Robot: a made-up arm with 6 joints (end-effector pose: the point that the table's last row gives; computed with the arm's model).
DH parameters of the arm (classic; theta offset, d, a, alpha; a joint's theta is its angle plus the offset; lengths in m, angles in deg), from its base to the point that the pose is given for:
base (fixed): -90 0 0.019 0
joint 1: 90 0.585 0.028 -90
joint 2: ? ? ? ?
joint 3: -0.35 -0.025 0.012 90
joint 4: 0 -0.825 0.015 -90
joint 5: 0 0.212 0.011 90
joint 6: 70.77 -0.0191 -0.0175 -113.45
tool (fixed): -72.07 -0.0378 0 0
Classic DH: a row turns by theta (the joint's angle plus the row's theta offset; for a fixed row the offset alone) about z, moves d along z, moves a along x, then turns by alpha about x.
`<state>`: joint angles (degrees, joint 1 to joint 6).
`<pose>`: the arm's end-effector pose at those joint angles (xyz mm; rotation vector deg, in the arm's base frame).
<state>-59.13 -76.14 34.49 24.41 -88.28 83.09</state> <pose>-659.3 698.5 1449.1 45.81 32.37 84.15</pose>
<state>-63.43 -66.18 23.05 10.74 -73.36 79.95</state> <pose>-442.9 396.2 1633.3 51.79 39.27 91.82</pose>
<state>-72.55 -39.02 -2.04 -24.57 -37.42 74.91</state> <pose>-52.7 -394.0 1453.6 47.54 19.16 124.74</pose>
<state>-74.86 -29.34 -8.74 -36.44 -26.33 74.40</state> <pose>15.3 -559.4 1262.1 40.57 1.66 129.74</pose>
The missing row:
joint 2: 89.65 0 -0.662 180
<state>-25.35 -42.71 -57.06 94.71 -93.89 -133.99</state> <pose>417.5 -192.9 1052.1 -42.14 -37.20 86.49</pose>
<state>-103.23 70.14 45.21 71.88 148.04 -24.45</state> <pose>-358.7 -1446.8 604.4 19.35 -51.89 -135.21</pose>
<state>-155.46 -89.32 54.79 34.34 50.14 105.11</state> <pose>1176.4 733.0 1006.7 -21.17 92.55 -126.53</pose>
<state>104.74 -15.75 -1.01 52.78 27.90 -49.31</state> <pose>-65.4 604.9 1543.1 -0.77 8.37 -29.18</pose>
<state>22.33 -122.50 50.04 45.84 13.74 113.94</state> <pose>-1204.3 -703.6 196.7 -41.36 -23.07 36.15</pose>
